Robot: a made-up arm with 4 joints. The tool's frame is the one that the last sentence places.
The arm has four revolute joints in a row. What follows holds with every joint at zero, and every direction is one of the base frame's.
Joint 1 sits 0.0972 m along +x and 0.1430 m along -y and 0.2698 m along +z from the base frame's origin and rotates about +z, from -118.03 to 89.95 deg.
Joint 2 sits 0.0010 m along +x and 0.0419 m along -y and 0.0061 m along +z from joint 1 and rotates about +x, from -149.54 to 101.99 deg.
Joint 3 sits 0.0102 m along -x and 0.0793 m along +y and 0.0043 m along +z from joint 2 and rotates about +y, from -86.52 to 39.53 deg.
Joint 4 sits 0.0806 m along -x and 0.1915 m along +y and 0.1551 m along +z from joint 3 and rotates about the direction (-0.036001, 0.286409, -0.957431), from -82.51 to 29.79 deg.
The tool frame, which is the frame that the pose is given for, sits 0.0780 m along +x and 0.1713 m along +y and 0.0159 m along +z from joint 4; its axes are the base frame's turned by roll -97.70, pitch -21.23 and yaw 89.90 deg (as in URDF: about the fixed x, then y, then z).
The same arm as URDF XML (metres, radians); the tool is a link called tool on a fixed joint. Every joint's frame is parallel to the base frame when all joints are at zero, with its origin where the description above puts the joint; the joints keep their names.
<robot name="arm">
<joint name="joint 1" type="revolute"><parent link="base_link"/><child link="link1"/><origin xyz="0.0972 -0.143 0.2698" rpy="0 0 0"/><axis xyz="0 0 1"/><limit lower="-2.06" upper="1.5699"/></joint>
<joint name="joint 2" type="revolute"><parent link="link1"/><child link="link2"/><origin xyz="0.001 -0.0419 0.0061" rpy="0 0 0"/><axis xyz="1 0 0"/><limit lower="-2.61" upper="1.7801"/></joint>
<joint name="joint 3" type="revolute"><parent link="link2"/><child link="link3"/><origin xyz="-0.0102 0.0793 0.0043" rpy="0 0 0"/><axis xyz="0 1 0"/><limit lower="-1.5101" upper="0.6899"/></joint>
<joint name="joint 4" type="revolute"><parent link="link3"/><child link="link4"/><origin xyz="-0.0806 0.1915 0.1551" rpy="0 0 0"/><axis xyz="-0.036001 0.286409 -0.957431"/><limit lower="-1.4401" upper="0.5199"/></joint>
<joint name="tool_fixed" type="fixed"><parent link="link4"/><child link="tool"/><origin xyz="0.078 0.1713 0.0159" rpy="-1.7052 -0.3705 1.5691"/></joint>
<link name="base_link"/>
<link name="link1"/>
<link name="link2"/>
<link name="link3"/>
<link name="link4"/>
<link name="tool"/>
</robot>

